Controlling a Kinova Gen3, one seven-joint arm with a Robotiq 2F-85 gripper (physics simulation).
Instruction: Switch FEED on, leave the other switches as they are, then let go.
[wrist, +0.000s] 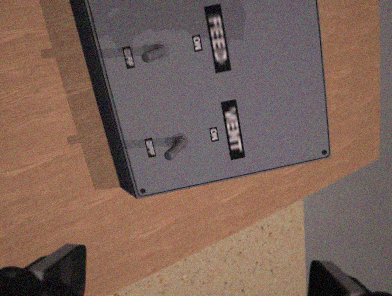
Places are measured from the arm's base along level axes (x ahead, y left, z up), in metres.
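Pixels of known places: gripper, fingertip midpoint: (196, 279).
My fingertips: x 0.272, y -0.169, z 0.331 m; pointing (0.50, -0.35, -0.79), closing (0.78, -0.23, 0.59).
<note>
For each thing: its top centre in the pictures, then the offset to it from my fingertips. "spot": a spot on its surface instead. Level surfaces: height alone.
- FEED switch lever, surface spot: (153, 53) spot: dy +0.054, dx +0.151, dz -0.290 m
- OFF mark, surface spot: (128, 57) spot: dy +0.052, dx +0.141, dz -0.340 m
- VENT switch lever, surface spot: (175, 147) spot: dy -0.064, dx +0.155, dz -0.296 m
- wooden table top, surface height: dz -0.417 m
A grey switch panel (280, 85) fills the upper middle of the wrist view. The FEED switch lever (153, 53) is near the top, left of its FEED label (217, 38), and its tip leans left towards the OFF mark (128, 57). The VENT switch lever (175, 147) is lower, left of its VENT label (232, 129), and also leans to its OFF side. My gripper (196, 279) is open and empty, with its fingers at the bottom left and bottom right of the view, apart from both levers. The upper part of the panel is cut off by the view.
The panel lies on a wooden table top (45, 200), whose edge runs diagonally at the lower right. Beyond it are a speckled tan surface (250, 255) and a grey area (355, 225). The panel casts a shadow to its left.
</note>
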